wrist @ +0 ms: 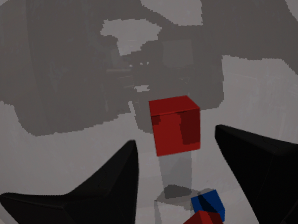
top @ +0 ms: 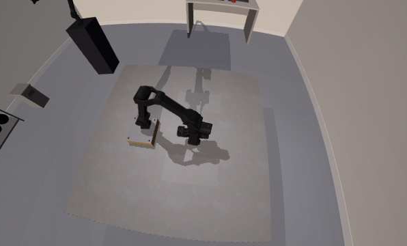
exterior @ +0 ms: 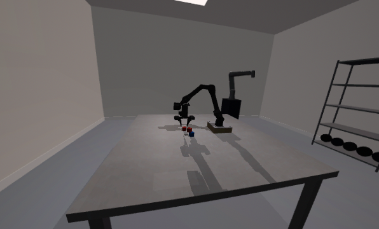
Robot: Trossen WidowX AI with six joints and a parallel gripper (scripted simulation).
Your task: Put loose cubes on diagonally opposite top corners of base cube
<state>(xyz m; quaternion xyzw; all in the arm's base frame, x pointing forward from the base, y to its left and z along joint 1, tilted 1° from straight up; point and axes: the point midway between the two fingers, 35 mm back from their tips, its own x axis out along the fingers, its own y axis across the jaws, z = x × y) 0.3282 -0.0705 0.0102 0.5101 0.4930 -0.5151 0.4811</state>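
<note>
The red cube is 2 cm below my gripper tip. Also, from my gripper tip: blue cube: 14 cm to the left, 3 cm behind, 2 cm below.
</note>
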